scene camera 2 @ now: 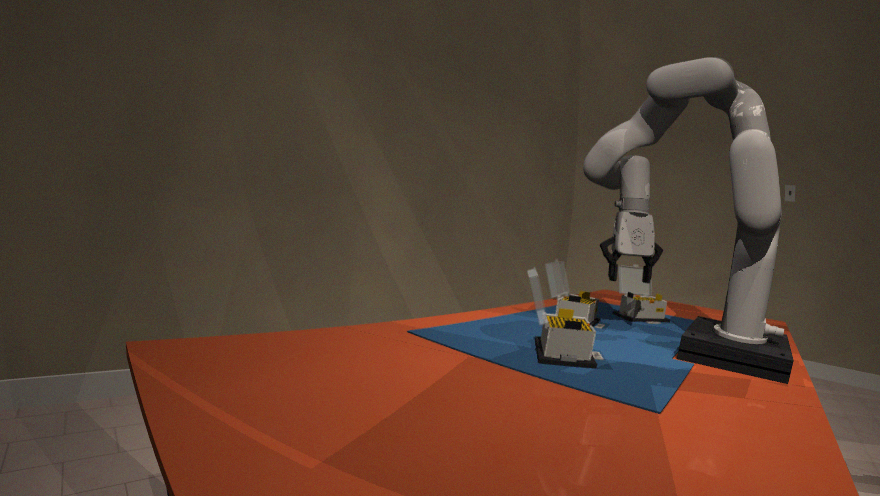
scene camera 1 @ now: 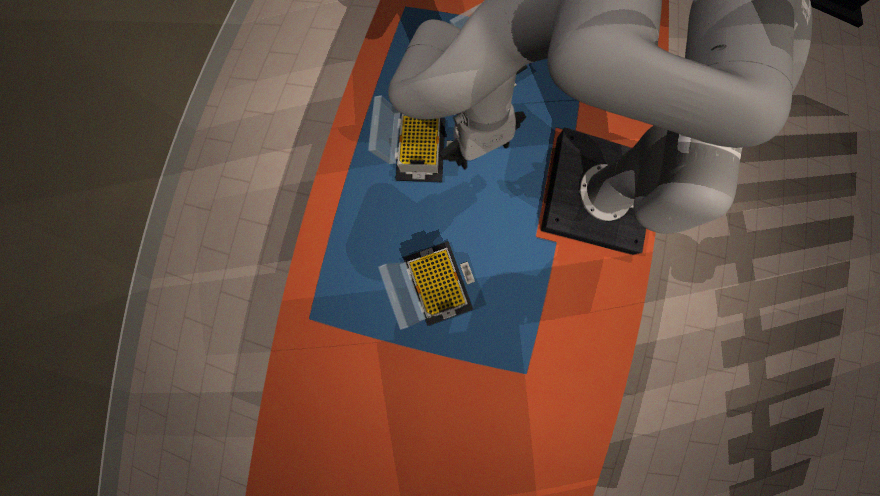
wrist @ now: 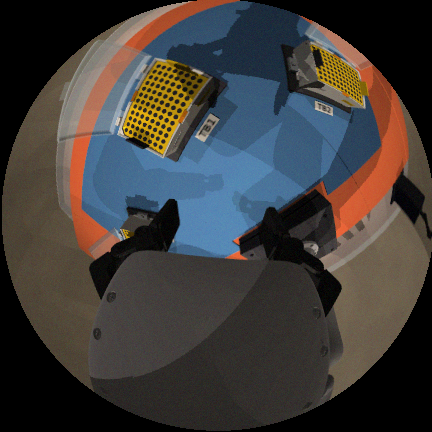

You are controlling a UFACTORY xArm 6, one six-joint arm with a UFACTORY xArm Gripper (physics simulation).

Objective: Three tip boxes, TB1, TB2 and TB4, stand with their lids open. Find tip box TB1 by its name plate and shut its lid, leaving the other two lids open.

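Pixels of known places: gripper, fingertip midpoint: (scene camera 2: 629,281) (scene camera 1: 482,152) (wrist: 220,214); arm's base, link origin: (scene camera 2: 739,335) (scene camera 1: 605,192).
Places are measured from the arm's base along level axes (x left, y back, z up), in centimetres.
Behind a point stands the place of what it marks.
Observation:
Tip box TB1 (scene camera 1: 420,141) @[x -1.2, y -42.0, z 0.6 cm] (scene camera 2: 576,311) (wrist: 162,107) @[x -1.7, y -41.4, z 0.6 cm], its plate (wrist: 207,128) @[x -2.8, y -35.6, z -4.9 cm] readable in the wrist view, stands with its clear lid (scene camera 1: 383,130) @[x -0.5, y -49.5, z 4.8 cm] (scene camera 2: 557,278) @[x -1.9, y -49.9, z 5.1 cm] (wrist: 95,95) @[x 0.6, y -49.3, z 4.9 cm] open. TB2 (scene camera 2: 643,307) @[x -22.2, y -29.7, z -1.1 cm] (wrist: 338,75) has its lid (scene camera 2: 634,280) @[x -31.9, y -36.7, z 5.3 cm] open; the arm mostly hides it in scene camera 1. The third box (scene camera 1: 438,283) (scene camera 2: 568,342) @[x 32.5, y -28.5, z -1.4 cm] (wrist: 139,221) @[x 22.4, y -35.0, z -2.5 cm], whose plate I cannot read, has its lid (scene camera 1: 401,295) @[x 31.3, y -37.4, z 4.6 cm] (scene camera 2: 536,295) @[x 36.2, y -34.3, z 6.1 cm] open; a finger partly covers it in the wrist view. My gripper (scene camera 1: 484,154) @[x 1.1, y -28.5, z 7.7 cm] (scene camera 2: 629,278) @[x 1.1, y -28.5, z 7.7 cm] (wrist: 220,214) @[x 1.1, y -28.5, z 7.7 cm] is open and empty, above the mat on the name-plate side of TB1.
The boxes stand on a blue mat (scene camera 1: 492,345) @[x 37.7, y -16.9, z -5.1 cm] (scene camera 2: 653,394) @[x 36.2, y -10.7, z -5.1 cm] (wrist: 240,185) @[x 0.3, y -23.9, z -5.1 cm] on the orange table (scene camera 1: 456,425) @[x 57.3, y -20.2, z -5.4 cm] (scene camera 2: 431,425) @[x 66.5, y -27.5, z -5.4 cm]. The black robot base (scene camera 1: 563,209) @[x 6.2, y -8.9, z -0.1 cm] (scene camera 2: 733,354) @[x 10.9, y -0.4, z -2.0 cm] (wrist: 320,220) @[x -9.2, y -8.8, z 0.6 cm] stands beside the mat. The arm (scene camera 1: 665,80) @[x 11.5, y -17.2, z 55.8 cm] (scene camera 2: 690,77) @[x 12.2, y -14.3, z 52.6 cm] reaches over the mat.

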